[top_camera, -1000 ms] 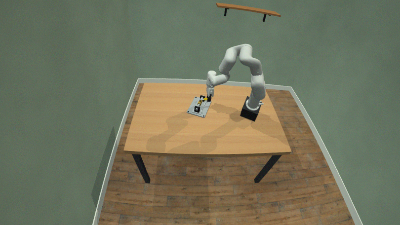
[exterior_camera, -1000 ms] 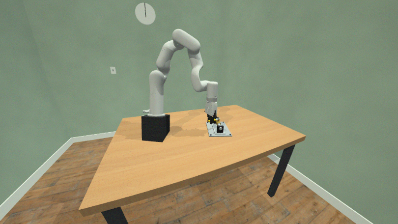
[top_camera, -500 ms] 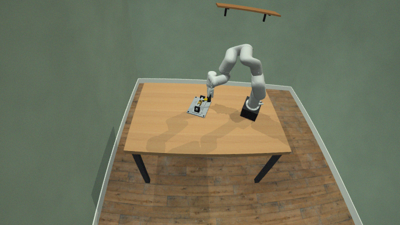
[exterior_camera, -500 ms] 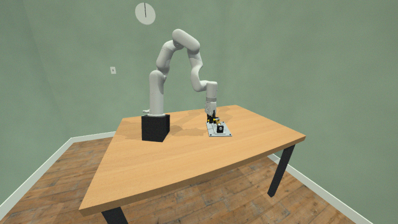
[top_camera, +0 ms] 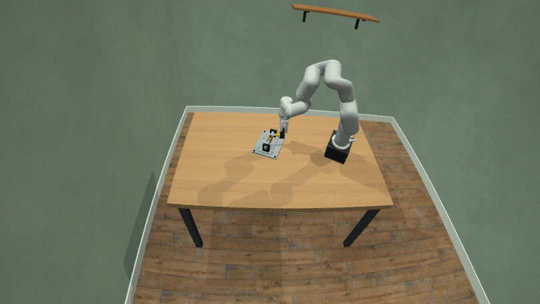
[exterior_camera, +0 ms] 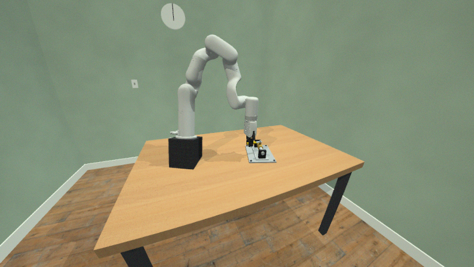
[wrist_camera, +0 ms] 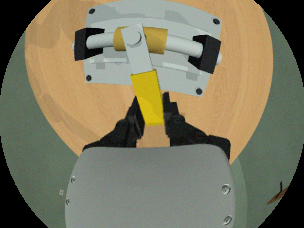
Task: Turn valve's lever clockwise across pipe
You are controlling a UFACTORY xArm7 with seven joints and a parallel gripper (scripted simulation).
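Now: the yellow lever 50 mm ahead of my hand.
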